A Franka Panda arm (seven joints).
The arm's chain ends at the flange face. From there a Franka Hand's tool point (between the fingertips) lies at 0.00 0.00 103.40 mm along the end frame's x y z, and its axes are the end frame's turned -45 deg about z.
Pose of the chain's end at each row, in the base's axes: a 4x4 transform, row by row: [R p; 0 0 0 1], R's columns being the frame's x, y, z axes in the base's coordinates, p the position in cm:
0.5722 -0.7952 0.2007 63.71; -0.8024 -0.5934 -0.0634 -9.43; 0.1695 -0.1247 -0.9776 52.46; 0 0 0 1
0.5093 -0.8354 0.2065 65.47; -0.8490 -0.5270 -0.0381 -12.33; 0.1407 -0.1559 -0.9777 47.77; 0 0 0 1
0.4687 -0.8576 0.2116 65.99; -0.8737 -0.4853 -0.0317 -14.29; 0.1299 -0.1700 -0.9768 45.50; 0 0 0 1
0.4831 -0.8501 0.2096 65.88; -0.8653 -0.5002 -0.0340 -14.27; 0.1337 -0.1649 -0.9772 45.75; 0 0 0 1
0.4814 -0.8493 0.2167 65.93; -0.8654 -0.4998 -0.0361 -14.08; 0.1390 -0.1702 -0.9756 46.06; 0 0 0 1
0.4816 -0.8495 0.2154 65.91; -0.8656 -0.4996 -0.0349 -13.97; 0.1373 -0.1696 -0.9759 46.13; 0 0 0 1
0.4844 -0.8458 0.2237 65.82; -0.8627 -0.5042 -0.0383 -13.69; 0.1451 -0.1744 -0.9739 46.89; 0 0 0 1
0.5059 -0.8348 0.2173 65.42; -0.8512 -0.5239 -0.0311 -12.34; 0.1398 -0.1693 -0.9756 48.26; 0 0 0 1
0.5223 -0.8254 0.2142 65.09; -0.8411 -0.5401 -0.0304 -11.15; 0.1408 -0.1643 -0.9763 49.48; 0 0 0 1
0.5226 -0.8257 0.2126 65.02; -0.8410 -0.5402 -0.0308 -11.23; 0.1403 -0.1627 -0.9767 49.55; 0 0 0 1
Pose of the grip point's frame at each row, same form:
0.9669 -0.1577 0.2007 65.79; -0.1478 -0.9870 -0.0634 -10.09; 0.2080 0.0317 -0.9776 42.35; 0 0 0 1
0.9508 -0.2306 0.2065 67.61; -0.2277 -0.9730 -0.0381 -12.72; 0.2097 -0.0107 -0.9777 37.66; 0 0 0 1
0.9378 -0.2750 0.2116 68.18; -0.2746 -0.9610 -0.0317 -14.62; 0.2121 -0.0284 -0.9768 35.40; 0 0 0 1
0.9427 -0.2595 0.2096 68.05; -0.2582 -0.9656 -0.0340 -14.62; 0.2111 -0.0221 -0.9772 35.65; 0 0 0 1
0.9409 -0.2601 0.2167 68.17; -0.2585 -0.9653 -0.0361 -14.45; 0.2186 -0.0221 -0.9756 35.97; 0 0 0 1
0.9412 -0.2601 0.2154 68.14; -0.2588 -0.9653 -0.0349 -14.33; 0.2170 -0.0228 -0.9759 36.04; 0 0 0 1
0.9406 -0.2555 0.2237 68.13; -0.2535 -0.9665 -0.0383 -14.09; 0.2259 -0.0207 -0.9739 36.82; 0 0 0 1
0.9480 -0.2326 0.2173 67.67; -0.2314 -0.9723 -0.0311 -12.66; 0.2186 -0.0209 -0.9756 38.17; 0 0 0 1
0.9530 -0.2143 0.2142 67.30; -0.2128 -0.9767 -0.0304 -11.46; 0.2157 -0.0166 -0.9763 39.39; 0 0 0 1
0.9534 -0.2143 0.2126 67.22; -0.2127 -0.9767 -0.0308 -11.55; 0.2143 -0.0158 -0.9767 39.45; 0 0 0 1

